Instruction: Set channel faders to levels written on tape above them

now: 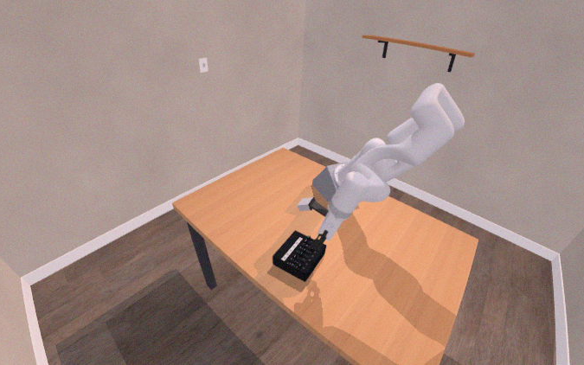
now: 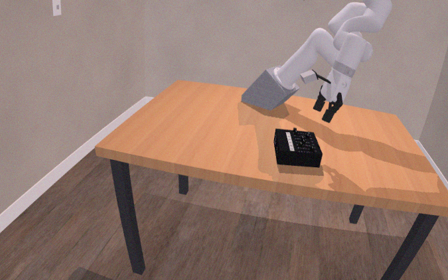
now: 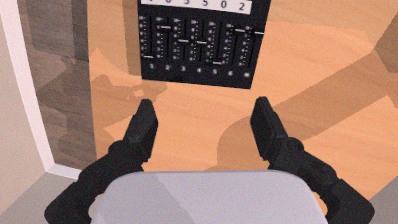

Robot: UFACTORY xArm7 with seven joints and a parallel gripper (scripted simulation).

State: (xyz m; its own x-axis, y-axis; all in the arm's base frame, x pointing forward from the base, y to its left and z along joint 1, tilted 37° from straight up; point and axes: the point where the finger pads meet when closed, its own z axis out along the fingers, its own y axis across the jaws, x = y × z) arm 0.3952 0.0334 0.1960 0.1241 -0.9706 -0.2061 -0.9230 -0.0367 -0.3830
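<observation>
Right now the fader 1 cap is 10 cm below my hand, 8 cm ahead of it and 2 cm to the right of it. From my hand the other things lie so: fader 5 cap 10 cm below, 3 cm to the right, 1 cm behind; then fader 4 cap 10 cm below, 5 cm to the right, 1 cm ahead; then fader 3 cap 10 cm below, 5 cm to the right, 4 cm ahead.
</observation>
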